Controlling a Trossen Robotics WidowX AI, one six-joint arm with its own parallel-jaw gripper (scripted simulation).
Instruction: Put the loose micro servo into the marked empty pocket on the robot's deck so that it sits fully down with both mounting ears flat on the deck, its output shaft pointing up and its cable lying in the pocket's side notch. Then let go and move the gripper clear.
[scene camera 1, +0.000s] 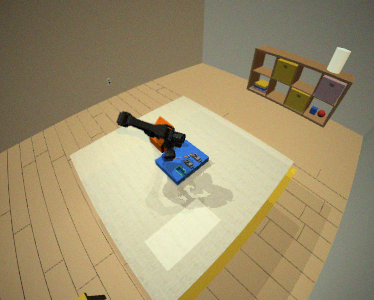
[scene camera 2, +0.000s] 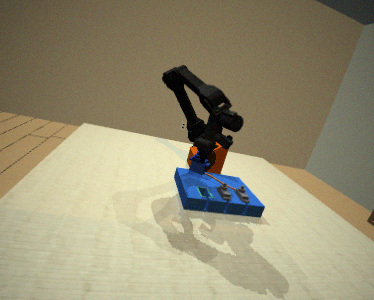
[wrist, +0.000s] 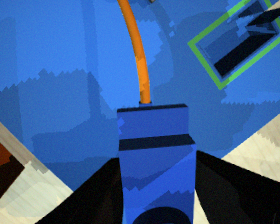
I see my gripper (scene camera 2: 203, 162) and a blue deck (wrist: 71, 71).
My gripper shows as well in the wrist view (wrist: 155, 163).
